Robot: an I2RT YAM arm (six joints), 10 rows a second.
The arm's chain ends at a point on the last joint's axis. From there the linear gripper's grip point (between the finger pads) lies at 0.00 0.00 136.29 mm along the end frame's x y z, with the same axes.
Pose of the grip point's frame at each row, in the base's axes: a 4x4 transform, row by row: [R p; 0 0 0 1], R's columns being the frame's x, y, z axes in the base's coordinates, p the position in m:
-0.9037 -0.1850 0.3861 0.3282; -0.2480 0.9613 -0.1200 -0.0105; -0.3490 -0.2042 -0.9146 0.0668; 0 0 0 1
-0.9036 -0.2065 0.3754 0.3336; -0.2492 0.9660 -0.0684 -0.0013; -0.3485 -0.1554 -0.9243 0.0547; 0 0 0 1
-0.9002 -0.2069 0.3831 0.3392; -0.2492 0.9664 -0.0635 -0.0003; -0.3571 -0.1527 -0.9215 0.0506; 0 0 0 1
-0.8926 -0.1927 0.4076 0.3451; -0.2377 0.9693 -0.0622 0.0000; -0.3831 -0.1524 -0.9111 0.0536; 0 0 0 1
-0.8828 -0.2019 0.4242 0.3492; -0.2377 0.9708 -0.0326 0.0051; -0.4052 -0.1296 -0.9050 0.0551; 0 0 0 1
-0.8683 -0.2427 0.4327 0.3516; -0.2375 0.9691 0.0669 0.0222; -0.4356 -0.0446 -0.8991 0.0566; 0 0 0 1
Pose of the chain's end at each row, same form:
-0.9037 -0.1850 0.3861 0.2756; -0.2480 0.9613 -0.1200 0.0059; -0.3490 -0.2042 -0.9146 0.1915; 0 0 0 1
-0.9036 -0.2065 0.3754 0.2824; -0.2492 0.9660 -0.0684 0.0080; -0.3485 -0.1554 -0.9243 0.1807; 0 0 0 1
-0.9002 -0.2069 0.3831 0.2870; -0.2492 0.9664 -0.0635 0.0084; -0.3571 -0.1527 -0.9215 0.1762; 0 0 0 1
-0.8926 -0.1927 0.4076 0.2895; -0.2377 0.9693 -0.0622 0.0085; -0.3831 -0.1524 -0.9111 0.1778; 0 0 0 1
-0.8828 -0.2019 0.4242 0.2914; -0.2377 0.9708 -0.0326 0.0095; -0.4052 -0.1296 -0.9050 0.1784; 0 0 0 1
-0.8683 -0.2427 0.4327 0.2926; -0.2375 0.9691 0.0669 0.0131; -0.4356 -0.0446 -0.8991 0.1791; 0 0 0 1

